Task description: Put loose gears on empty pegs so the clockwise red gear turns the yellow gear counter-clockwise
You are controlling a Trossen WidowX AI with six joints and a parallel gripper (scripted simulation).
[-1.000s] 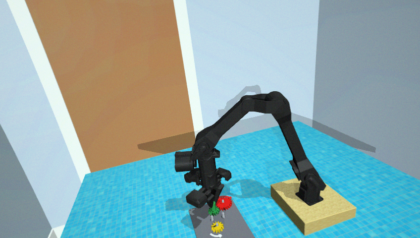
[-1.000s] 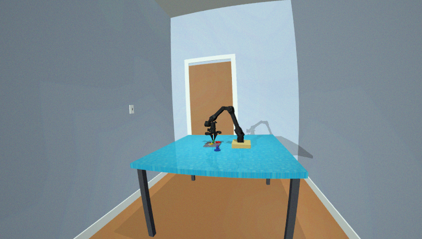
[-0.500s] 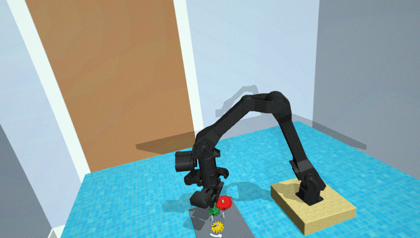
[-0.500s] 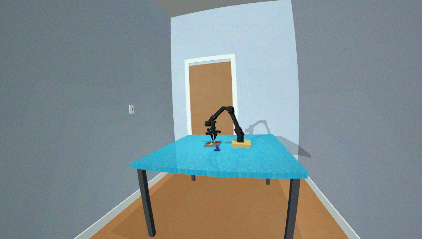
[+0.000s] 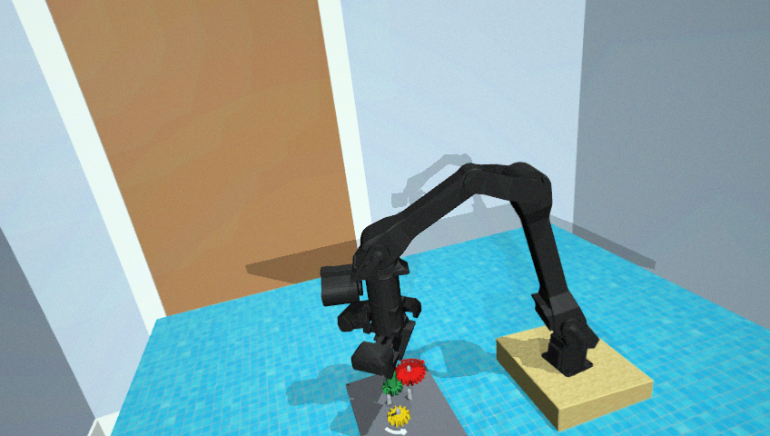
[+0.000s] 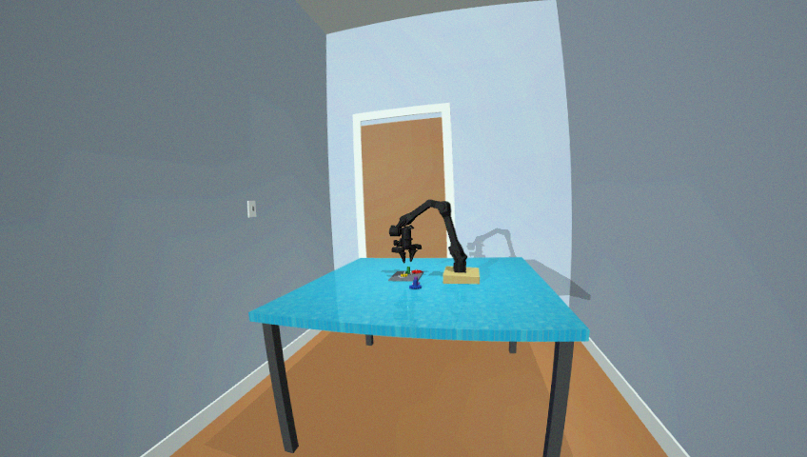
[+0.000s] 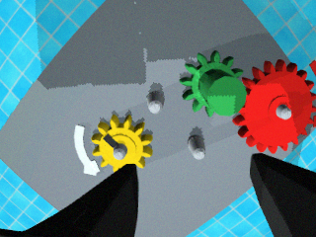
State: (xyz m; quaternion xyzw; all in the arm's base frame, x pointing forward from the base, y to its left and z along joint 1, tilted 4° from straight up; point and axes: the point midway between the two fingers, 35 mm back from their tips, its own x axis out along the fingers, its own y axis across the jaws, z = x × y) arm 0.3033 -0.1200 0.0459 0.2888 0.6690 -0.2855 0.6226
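Now: the purple gear 60 mm behind my gripper tip, 190 mm to the left of it and 60 mm below it. The rest, counted from my gripper tip: grey board 10 mm ahead, 20 mm to the left, 70 mm below; green gear 30 mm to the right, 60 mm below; yellow gear 20 mm ahead, 40 mm to the left, 60 mm below.
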